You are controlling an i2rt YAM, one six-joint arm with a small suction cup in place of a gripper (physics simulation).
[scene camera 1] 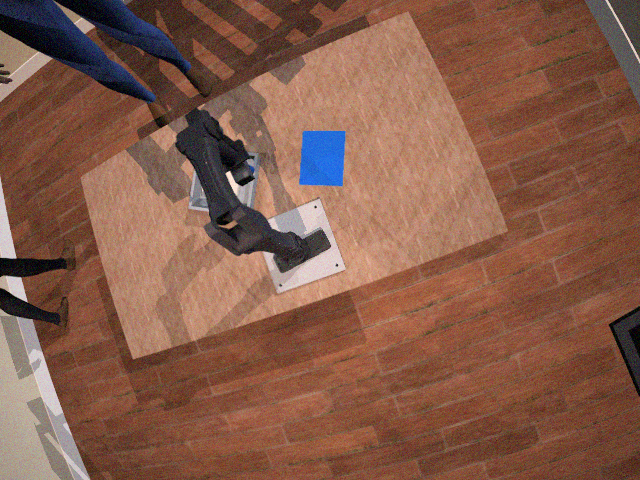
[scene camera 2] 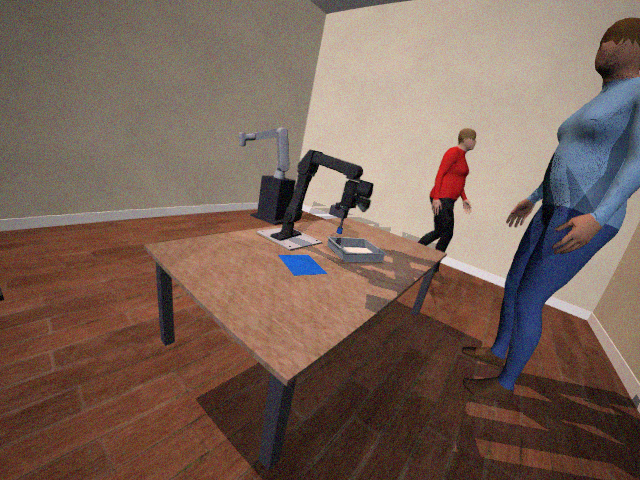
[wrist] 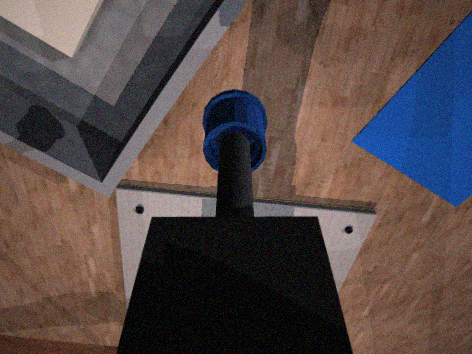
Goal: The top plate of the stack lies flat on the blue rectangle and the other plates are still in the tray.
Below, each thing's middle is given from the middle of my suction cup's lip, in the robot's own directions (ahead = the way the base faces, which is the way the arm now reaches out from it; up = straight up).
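The grey tray (scene camera 1: 246, 195) is 130 mm to the left of my suction cup, 110 mm below it and 50 mm ahead of it. Then there is the blue rectangle (scene camera 1: 322, 160), which sits 220 mm to the right of my suction cup, 130 mm below it and 50 mm behind it.
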